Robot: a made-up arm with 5 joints.
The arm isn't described. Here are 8 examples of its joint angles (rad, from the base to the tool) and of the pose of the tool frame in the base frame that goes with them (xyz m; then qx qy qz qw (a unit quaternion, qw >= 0)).
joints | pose
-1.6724 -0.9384 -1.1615 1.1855 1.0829 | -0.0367 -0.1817 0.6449 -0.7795 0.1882 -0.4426 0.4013
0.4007 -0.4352 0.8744 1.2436 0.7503 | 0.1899 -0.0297 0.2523 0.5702 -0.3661 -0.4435 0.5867
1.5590 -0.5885 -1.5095 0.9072 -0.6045 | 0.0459 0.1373 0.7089 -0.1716 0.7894 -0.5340 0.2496
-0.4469 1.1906 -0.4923 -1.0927 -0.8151 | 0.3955 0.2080 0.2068 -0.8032 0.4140 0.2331 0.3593
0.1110 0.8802 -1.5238 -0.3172 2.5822 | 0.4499 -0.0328 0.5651 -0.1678 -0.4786 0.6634 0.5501
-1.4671 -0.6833 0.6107 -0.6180 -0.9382 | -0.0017 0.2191 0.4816 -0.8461 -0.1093 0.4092 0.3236
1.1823 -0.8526 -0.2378 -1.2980 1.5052 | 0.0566 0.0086 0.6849 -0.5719 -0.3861 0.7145 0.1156
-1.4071 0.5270 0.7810 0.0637 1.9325 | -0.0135 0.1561 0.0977 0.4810 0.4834 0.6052 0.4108
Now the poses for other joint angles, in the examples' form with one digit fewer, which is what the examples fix.
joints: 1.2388 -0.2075 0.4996 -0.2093 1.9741
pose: 0.155 -0.301 0.328 0.125 -0.537 0.115 0.826
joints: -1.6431 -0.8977 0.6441 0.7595 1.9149
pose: -0.056 0.175 0.381 0.550 0.225 0.796 0.115
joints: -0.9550 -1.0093 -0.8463 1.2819 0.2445
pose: -0.101 -0.073 0.651 -0.897 0.321 -0.197 0.232
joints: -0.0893 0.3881 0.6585 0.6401 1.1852
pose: 0.197 0.059 0.142 0.689 -0.064 -0.144 0.708
